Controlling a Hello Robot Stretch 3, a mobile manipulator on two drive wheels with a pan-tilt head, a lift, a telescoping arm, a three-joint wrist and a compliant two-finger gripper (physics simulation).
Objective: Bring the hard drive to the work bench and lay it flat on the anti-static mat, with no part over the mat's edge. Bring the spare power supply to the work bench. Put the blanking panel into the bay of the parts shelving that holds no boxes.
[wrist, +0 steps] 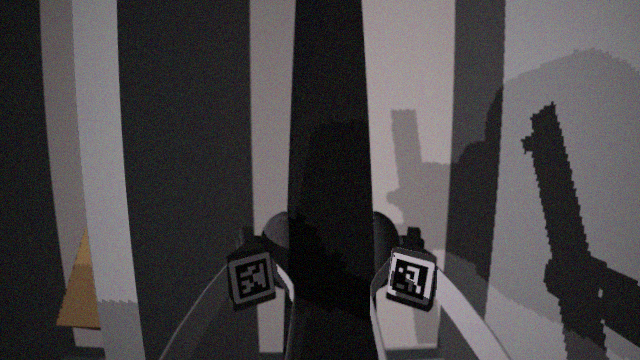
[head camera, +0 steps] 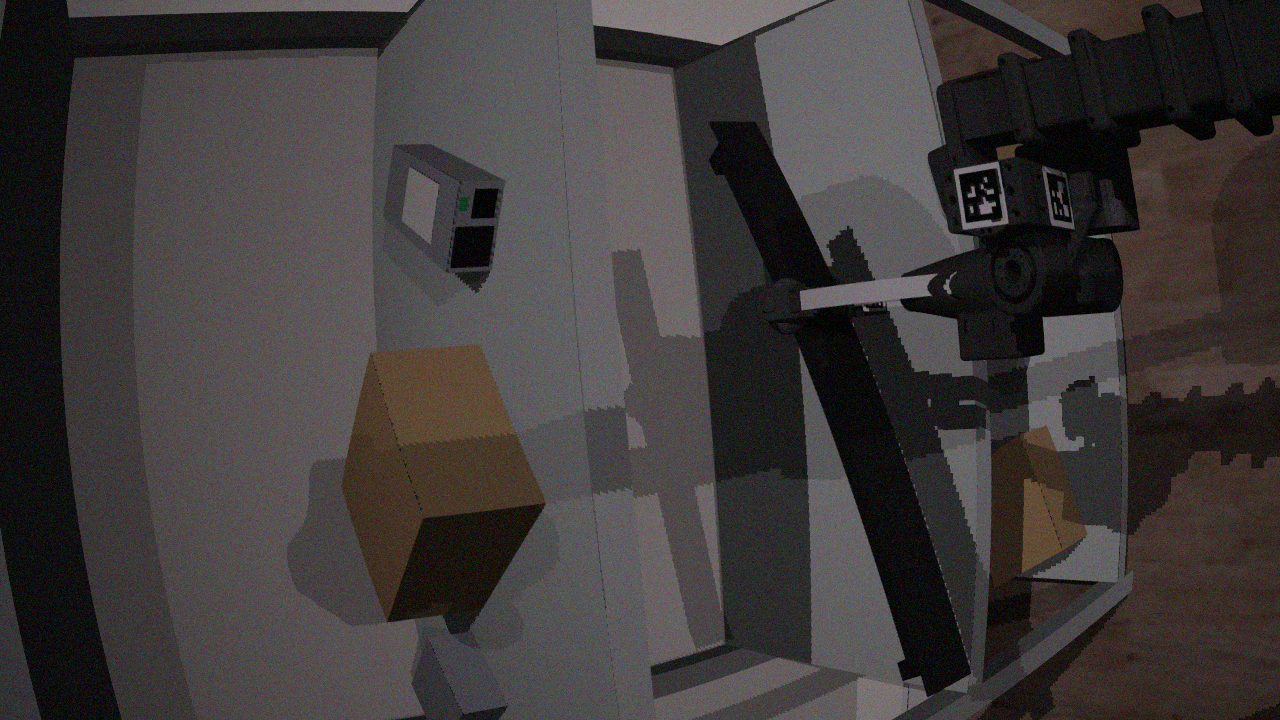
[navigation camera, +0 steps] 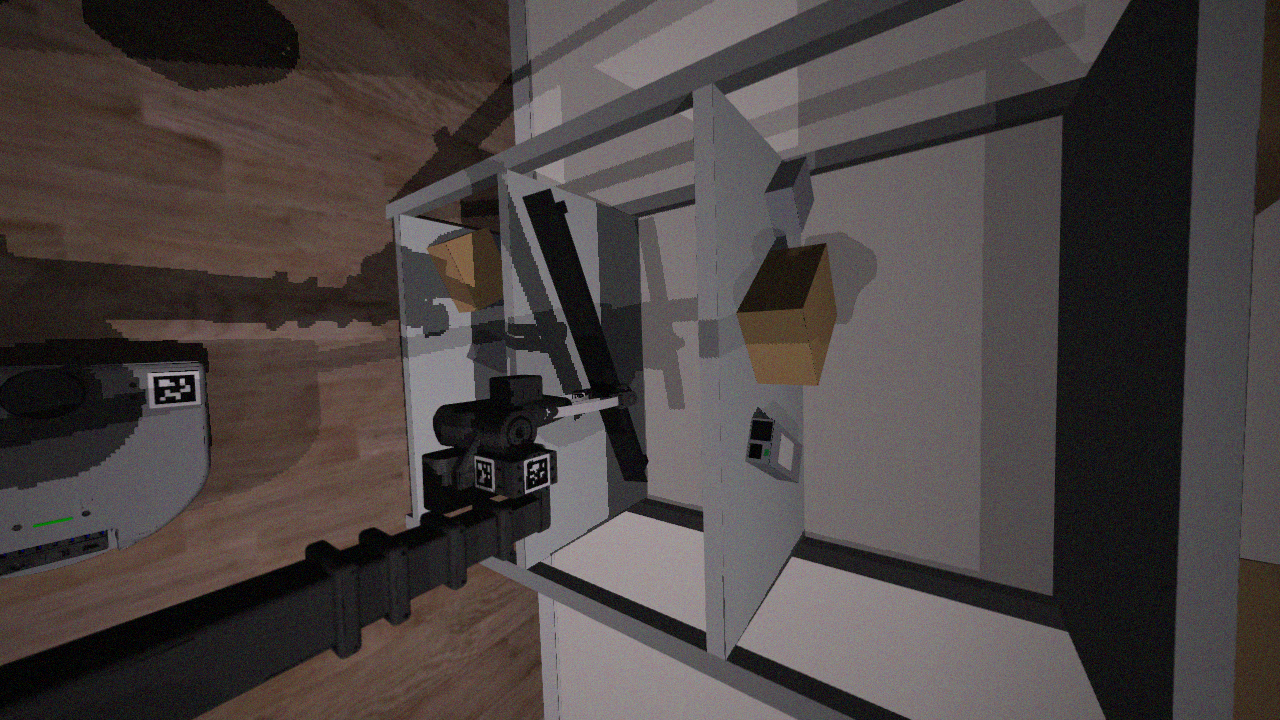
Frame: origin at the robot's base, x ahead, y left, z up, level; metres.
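Where they show: gripper, fingertip midpoint: (head camera: 794,306) (navigation camera: 617,394); robot's base, origin of the base link: (navigation camera: 45,391).
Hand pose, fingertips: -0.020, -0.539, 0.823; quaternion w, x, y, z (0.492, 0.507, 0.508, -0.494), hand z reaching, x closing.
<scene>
Things, the pixels of their centre, and the offset from my fingertips, as dx, dy, dz.
- grey device, body centre: (head camera: 436,200) (navigation camera: 776,452) -0.119, -0.221, +0.188
- small grey block, body centre: (head camera: 455,694) (navigation camera: 790,196) +0.360, -0.306, +0.193
My gripper (head camera: 823,308) (navigation camera: 604,398) (wrist: 328,236) is shut on the blanking panel (head camera: 854,402) (navigation camera: 574,295) (wrist: 327,100), a long black strip with small tabs at its ends. The fingers hold it near its middle, one on each side. The panel is at the middle bay of the parts shelving (head camera: 577,179) (navigation camera: 707,223) (wrist: 102,150), overlapping the bay's board in the head and navigation views, slanted in both. Its shadow falls on the board and back wall. I cannot tell whether it touches the board. No boxes show in this bay. The work bench and anti-static mat do not show.
The upper bay holds a cardboard box (head camera: 447,447) (navigation camera: 787,313), a grey device (head camera: 447,210) (navigation camera: 774,447) with black squares and a white label, and a small grey block (head camera: 460,671) (navigation camera: 789,192). Another cardboard box (head camera: 1042,510) (navigation camera: 469,268) is in the lowest bay.
</scene>
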